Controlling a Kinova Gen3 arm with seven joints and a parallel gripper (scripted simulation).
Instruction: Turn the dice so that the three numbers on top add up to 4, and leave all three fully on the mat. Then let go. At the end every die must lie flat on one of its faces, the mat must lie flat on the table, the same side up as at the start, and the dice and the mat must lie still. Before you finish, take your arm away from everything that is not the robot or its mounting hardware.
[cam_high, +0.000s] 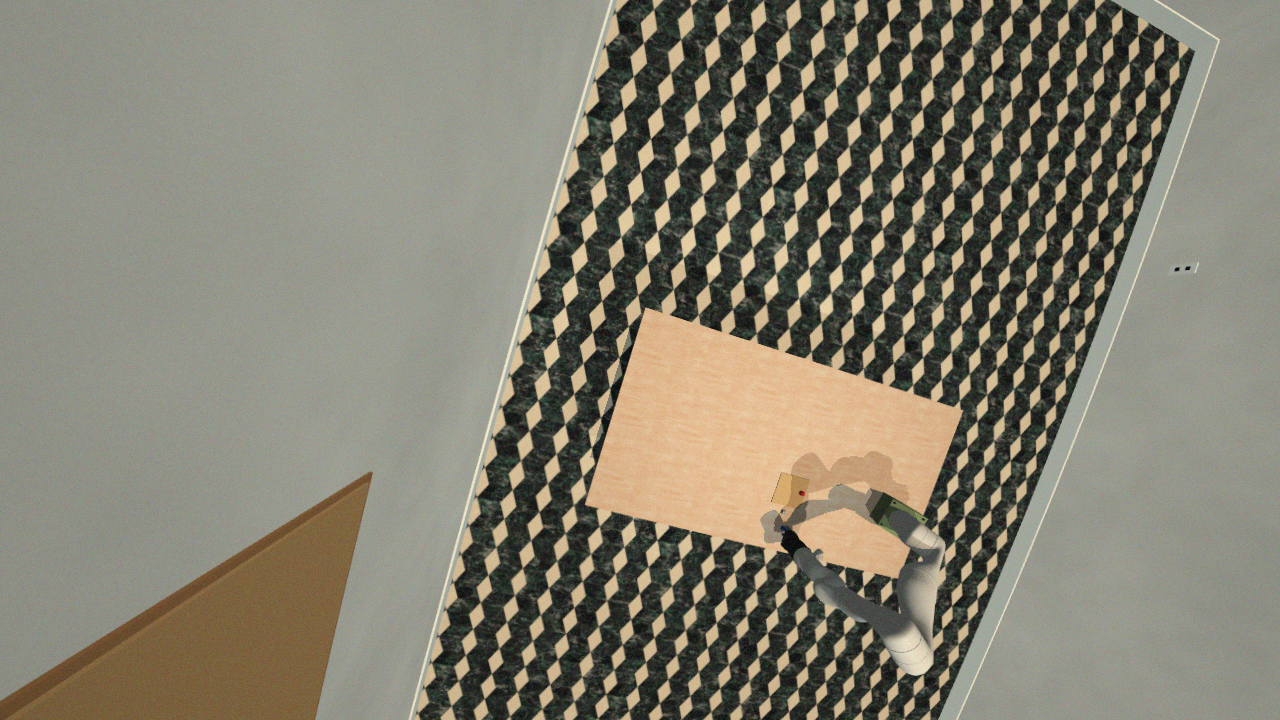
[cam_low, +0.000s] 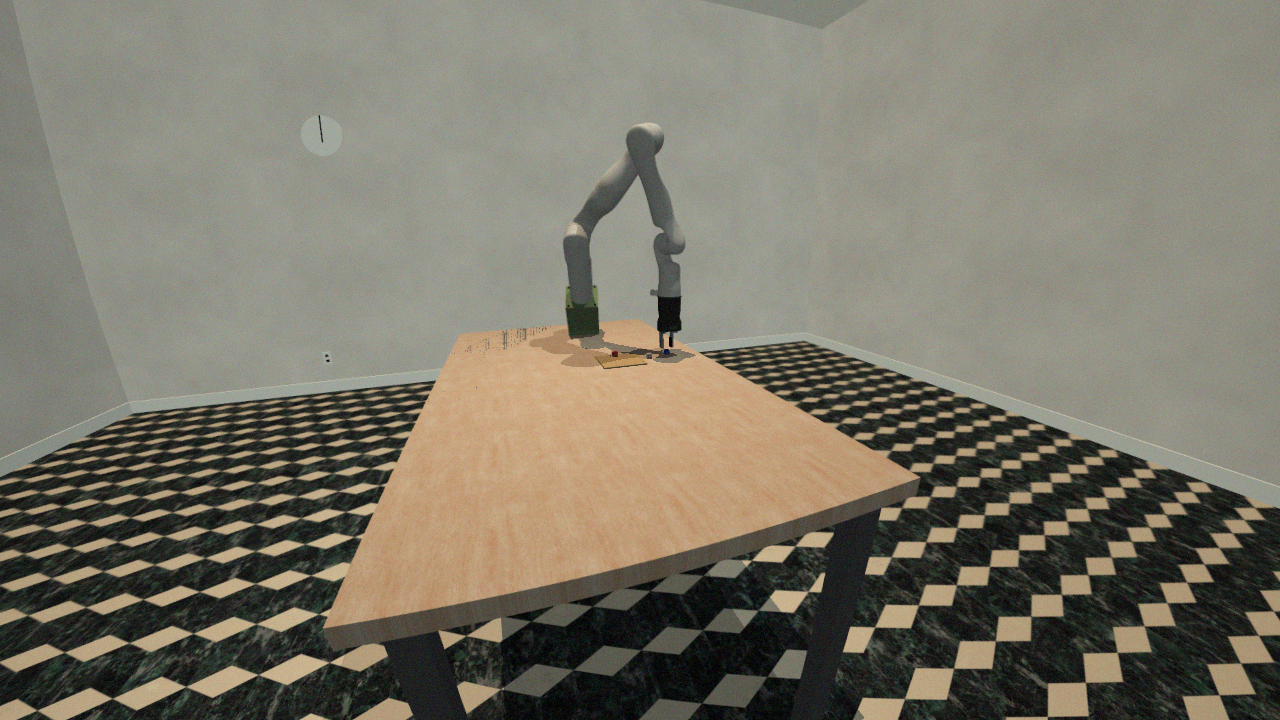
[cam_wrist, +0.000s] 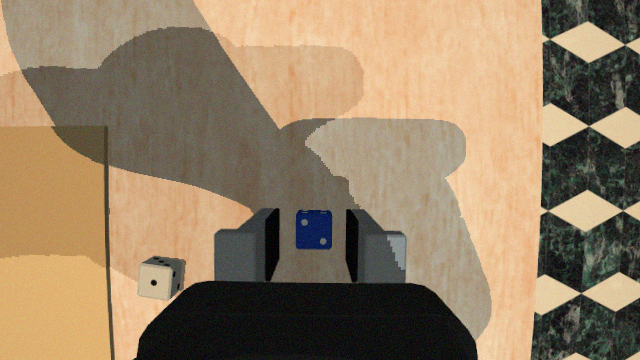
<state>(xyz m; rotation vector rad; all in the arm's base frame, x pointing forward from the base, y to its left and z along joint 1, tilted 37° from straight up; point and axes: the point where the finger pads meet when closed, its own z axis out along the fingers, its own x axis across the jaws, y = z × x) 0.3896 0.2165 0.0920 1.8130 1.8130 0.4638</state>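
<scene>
My hand is 3 cm above the blue die. The rest, counted from my hand: tan mat (1 cm ahead, 17 cm to the right, 4 cm below); then red die (3 cm behind, 18 cm to the right, 3 cm below); then white die (2 cm ahead, 7 cm to the right, 3 cm below).
</scene>
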